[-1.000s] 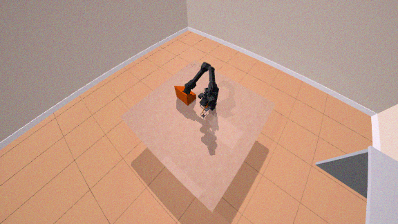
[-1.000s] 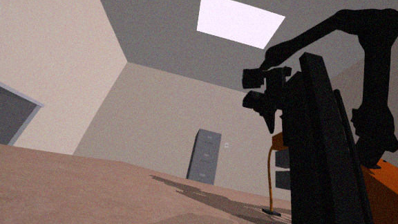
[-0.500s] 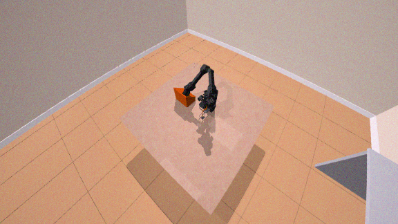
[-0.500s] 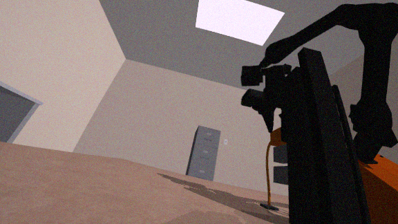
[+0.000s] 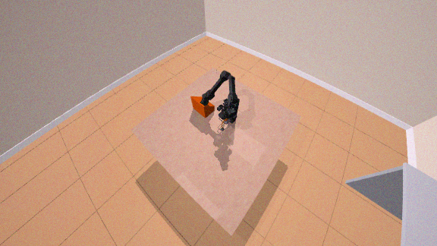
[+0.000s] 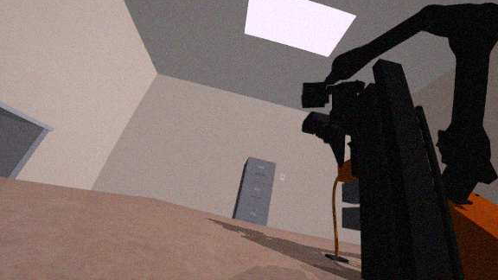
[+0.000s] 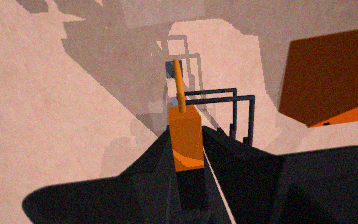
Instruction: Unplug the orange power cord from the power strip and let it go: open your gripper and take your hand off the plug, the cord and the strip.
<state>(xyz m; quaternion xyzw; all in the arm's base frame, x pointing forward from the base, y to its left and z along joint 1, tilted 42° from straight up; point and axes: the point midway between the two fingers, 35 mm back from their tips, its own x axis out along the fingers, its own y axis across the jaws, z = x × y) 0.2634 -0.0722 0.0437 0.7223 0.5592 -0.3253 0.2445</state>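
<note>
My gripper tip is 30 mm to the right of the orange plug.
</note>
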